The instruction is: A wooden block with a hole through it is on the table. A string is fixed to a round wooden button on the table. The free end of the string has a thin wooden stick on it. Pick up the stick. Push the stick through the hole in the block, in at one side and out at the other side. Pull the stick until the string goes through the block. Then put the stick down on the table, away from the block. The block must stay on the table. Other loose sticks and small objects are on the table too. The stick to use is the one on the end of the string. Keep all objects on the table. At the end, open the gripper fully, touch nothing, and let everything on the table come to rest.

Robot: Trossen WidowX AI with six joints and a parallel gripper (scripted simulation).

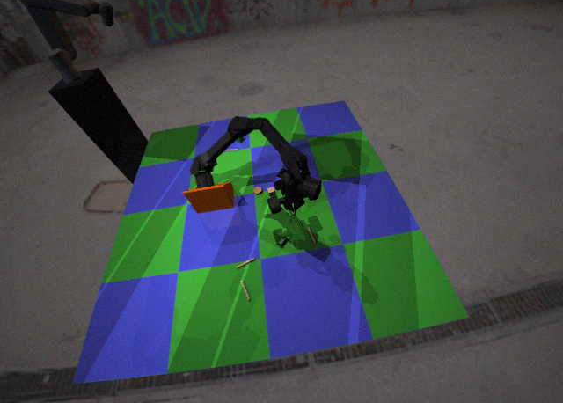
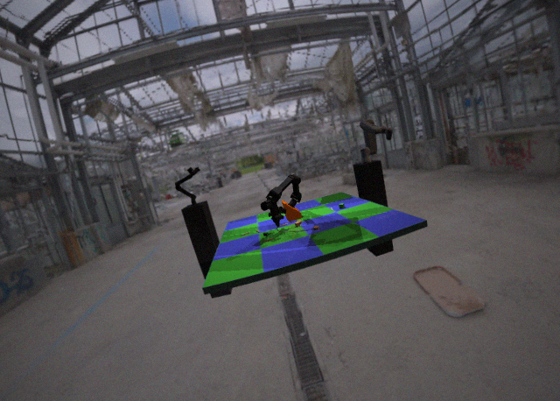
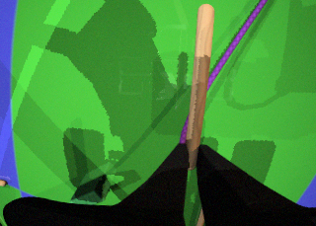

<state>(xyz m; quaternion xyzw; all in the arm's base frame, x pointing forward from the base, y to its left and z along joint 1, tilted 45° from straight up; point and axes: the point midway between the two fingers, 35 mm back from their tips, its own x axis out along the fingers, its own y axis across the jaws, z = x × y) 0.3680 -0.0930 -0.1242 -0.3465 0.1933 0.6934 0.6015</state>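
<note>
The wooden block is 15 cm to the left of my gripper tip, 9 cm behind it and 4 cm below it. Round my gripper tip: thin wooden stick: 1 cm to the left; then round wooden button: 25 cm to the left, 7 cm ahead, 5 cm below; then purple string: 1 cm below.
</note>
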